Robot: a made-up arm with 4 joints.
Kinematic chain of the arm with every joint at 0, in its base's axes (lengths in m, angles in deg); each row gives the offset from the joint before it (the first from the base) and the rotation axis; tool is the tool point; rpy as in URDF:
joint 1: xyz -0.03 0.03 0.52 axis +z
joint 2: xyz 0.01 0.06 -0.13 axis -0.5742 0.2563 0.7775
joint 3: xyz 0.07 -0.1 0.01 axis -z
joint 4: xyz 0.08 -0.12 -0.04 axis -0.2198 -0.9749 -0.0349
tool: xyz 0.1 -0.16 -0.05 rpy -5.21 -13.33 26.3
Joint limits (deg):
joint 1: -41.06..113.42
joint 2: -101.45..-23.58
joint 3: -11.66..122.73
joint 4: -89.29..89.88
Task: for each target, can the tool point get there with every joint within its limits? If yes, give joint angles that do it. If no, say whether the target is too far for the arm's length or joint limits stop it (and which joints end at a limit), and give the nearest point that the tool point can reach.
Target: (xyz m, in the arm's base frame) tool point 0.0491 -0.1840 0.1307
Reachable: yes | joints 94.79 -37.34 75.21 -32.60
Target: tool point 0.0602 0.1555 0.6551
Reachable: no: joint limits stop it (at a limit: joint 1, joint 2, joint 3, joint 4) | nearest point 0.0217 0.2833 0.4721 | short by 0.227 m
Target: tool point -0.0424 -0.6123 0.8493
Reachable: no: too far | nearest point -0.0370 -0.3336 0.4121 | short by 0.519 m
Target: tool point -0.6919 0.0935 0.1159
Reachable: no: too far | nearest point -0.3775 0.0633 0.1930 | short by 0.325 m
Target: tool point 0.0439 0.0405 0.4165
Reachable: no: joint limits stop it (at a limit: joint 1, joint 2, joint 3, joint 4) | nearest point 0.2233 0.1257 0.3573 | short by 0.207 m
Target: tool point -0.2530 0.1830 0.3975
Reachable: yes | joints -26.90 -32.35 111.56 67.94
